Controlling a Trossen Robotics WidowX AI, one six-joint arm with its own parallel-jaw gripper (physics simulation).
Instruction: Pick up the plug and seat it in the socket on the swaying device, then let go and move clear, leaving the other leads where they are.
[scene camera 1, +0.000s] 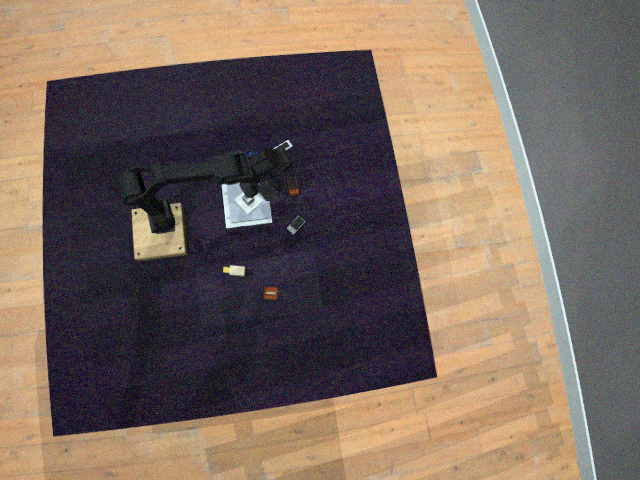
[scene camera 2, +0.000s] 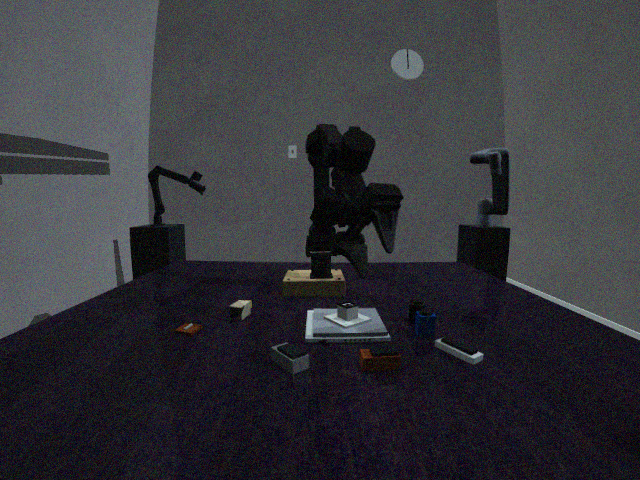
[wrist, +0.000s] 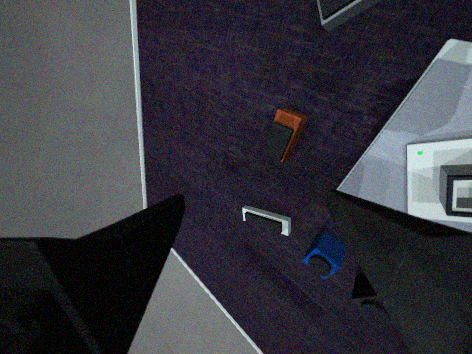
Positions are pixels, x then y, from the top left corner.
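Scene:
On a device, (wrist: 412, 166) and (scene camera 1: 258, 197) are the same spot. My gripper is visible in scene camera 1 (279, 174), scene camera 2 and the wrist view. On my gripper, (scene camera 2: 383, 212) and (wrist: 78, 332) are the same spot.

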